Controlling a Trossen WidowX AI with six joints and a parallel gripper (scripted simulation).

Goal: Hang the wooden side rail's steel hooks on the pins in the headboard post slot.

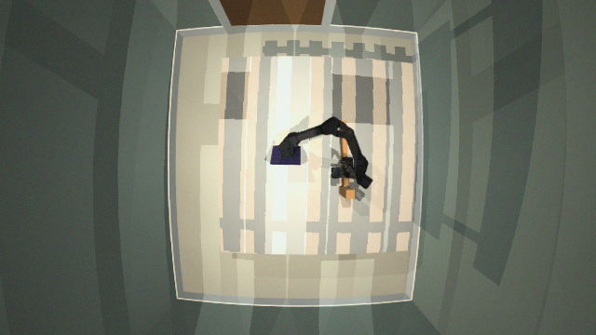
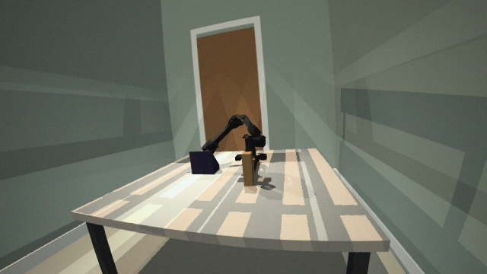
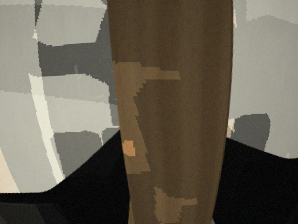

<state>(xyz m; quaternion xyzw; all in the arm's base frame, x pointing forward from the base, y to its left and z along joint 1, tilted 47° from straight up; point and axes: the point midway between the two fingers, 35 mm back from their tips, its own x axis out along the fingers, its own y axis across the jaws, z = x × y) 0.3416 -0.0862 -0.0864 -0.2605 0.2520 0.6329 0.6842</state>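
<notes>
The headboard post is 120 mm to the right of my gripper tip and 40 mm above it.
</notes>
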